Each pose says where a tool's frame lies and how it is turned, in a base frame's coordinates. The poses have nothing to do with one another.
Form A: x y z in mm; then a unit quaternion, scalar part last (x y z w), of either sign.
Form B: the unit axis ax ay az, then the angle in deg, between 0 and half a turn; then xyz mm. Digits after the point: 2 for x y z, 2 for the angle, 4 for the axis.
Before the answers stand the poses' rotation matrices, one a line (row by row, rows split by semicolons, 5 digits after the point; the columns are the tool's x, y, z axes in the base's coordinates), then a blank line. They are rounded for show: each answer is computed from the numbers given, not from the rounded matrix.
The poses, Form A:
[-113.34, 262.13, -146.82, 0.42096, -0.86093, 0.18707, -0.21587]
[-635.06, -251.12, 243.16, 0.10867, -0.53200, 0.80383, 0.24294]
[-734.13, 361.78, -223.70, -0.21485, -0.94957, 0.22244, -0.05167]
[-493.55, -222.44, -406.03, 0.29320, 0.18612, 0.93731, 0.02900]
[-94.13, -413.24, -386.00, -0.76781, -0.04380, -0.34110, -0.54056]
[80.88, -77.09, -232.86, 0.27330, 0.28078, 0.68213, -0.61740]
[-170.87, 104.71, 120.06, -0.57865, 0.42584, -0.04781, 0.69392]
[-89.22, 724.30, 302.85, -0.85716, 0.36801, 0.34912, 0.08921]
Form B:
-0.55239 -0.64407 0.52919; -0.80560 0.57560 -0.14036; -0.21420 -0.50385 -0.83681
-0.85834 -0.50619 -0.08378; 0.27494 -0.31591 -0.90808; 0.43319 -0.80248 0.41033
-0.90234 0.43102 0.00255; 0.38505 0.80872 -0.44465; -0.19371 -0.40024 -0.89570
-0.82639 0.05478 0.56043; 0.16351 -0.92904 0.33190; 0.53884 0.36591 0.75879
0.76347 -0.30151 0.57115; 0.43603 -0.41176 -0.80021; 0.47644 0.85997 -0.18290
-0.08826 0.99575 0.02614; -0.68881 -0.07997 0.72052; 0.71955 0.04559 0.69294
0.63274 -0.42648 0.64634; -0.55918 0.32575 0.76237; -0.53567 -0.84380 -0.03237
0.48537 -0.69318 -0.53284; -0.56860 -0.71322 0.40989; -0.66417 0.10403 -0.74031

[-0.4311, 0.8817, -0.1916, 155.07, -113.34, 262.13, -146.82]
[0.1120, -0.5484, 0.8287, 151.88, -635.06, -251.12, 243.16]
[0.2151, 0.9508, -0.2227, 174.08, -734.13, 361.78, -223.70]
[0.2933, 0.1862, 0.9377, 176.68, -493.55, -222.44, -406.03]
[0.9126, 0.0521, 0.4054, 114.56, -94.13, -413.24, -386.00]
[-0.3474, -0.3569, -0.8671, 103.75, 80.88, -77.09, -232.86]
[-0.8036, 0.5914, -0.0664, 92.12, -170.87, 104.71, 120.06]
[-0.8606, 0.3695, 0.3505, 169.76, -89.22, 724.30, 302.85]

